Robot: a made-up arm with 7 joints. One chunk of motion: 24 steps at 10 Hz.
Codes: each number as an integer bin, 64 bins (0 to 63) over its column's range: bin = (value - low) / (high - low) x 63, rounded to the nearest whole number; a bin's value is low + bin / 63 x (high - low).
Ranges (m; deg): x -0.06..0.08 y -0.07..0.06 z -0.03..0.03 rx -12..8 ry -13..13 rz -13..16
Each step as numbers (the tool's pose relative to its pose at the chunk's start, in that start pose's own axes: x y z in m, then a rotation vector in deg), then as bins.
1 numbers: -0.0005 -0.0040 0.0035 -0.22 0.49 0.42
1 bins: 27 32 35 37 33 29
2 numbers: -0.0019 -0.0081 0.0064 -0.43 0.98 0.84
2 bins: 26 30 38 36 34 30
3 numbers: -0.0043 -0.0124 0.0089 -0.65 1.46 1.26
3 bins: 25 28 41 36 35 31
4 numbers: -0.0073 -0.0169 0.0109 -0.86 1.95 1.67
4 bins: 24 26 43 35 36 32
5 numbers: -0.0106 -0.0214 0.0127 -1.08 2.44 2.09
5 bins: 22 24 45 34 37 33
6 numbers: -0.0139 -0.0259 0.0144 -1.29 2.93 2.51
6 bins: 21 21 47 34 39 34
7 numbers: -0.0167 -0.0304 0.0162 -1.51 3.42 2.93
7 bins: 19 19 49 33 40 35
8 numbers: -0.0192 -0.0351 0.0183 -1.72 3.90 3.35
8 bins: 18 17 51 32 41 36
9 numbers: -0.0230 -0.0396 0.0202 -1.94 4.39 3.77
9 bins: 17 15 53 32 42 36
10 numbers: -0.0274 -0.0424 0.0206 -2.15 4.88 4.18
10 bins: 15 13 53 31 43 37
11 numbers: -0.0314 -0.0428 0.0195 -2.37 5.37 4.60
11 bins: 13 13 52 30 45 38
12 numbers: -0.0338 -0.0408 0.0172 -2.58 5.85 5.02
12 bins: 12 14 50 30 46 39
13 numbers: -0.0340 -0.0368 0.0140 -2.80 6.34 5.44
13 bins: 12 16 46 29 47 40
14 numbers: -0.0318 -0.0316 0.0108 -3.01 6.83 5.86
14 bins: 13 19 43 28 48 41
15 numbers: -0.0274 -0.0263 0.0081 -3.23 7.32 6.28
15 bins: 15 21 40 28 49 42
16 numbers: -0.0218 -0.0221 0.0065 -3.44 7.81 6.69
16 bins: 17 23 38 27 50 43
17 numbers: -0.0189 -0.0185 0.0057 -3.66 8.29 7.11
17 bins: 18 25 37 26 52 44
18 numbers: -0.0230 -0.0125 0.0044 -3.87 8.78 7.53
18 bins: 17 28 36 26 53 45
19 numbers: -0.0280 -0.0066 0.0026 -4.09 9.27 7.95
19 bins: 14 31 34 25 54 46
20 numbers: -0.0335 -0.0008 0.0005 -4.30 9.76 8.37
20 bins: 12 34 32 24 55 46
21 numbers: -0.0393 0.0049 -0.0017 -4.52 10.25 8.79
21 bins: 9 36 30 24 56 47
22 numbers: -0.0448 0.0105 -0.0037 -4.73 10.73 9.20
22 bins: 7 39 28 23 57 48
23 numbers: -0.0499 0.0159 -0.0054 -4.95 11.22 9.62
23 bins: 5 42 26 22 59 49
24 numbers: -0.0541 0.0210 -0.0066 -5.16 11.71 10.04
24 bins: 3 44 25 22 60 50
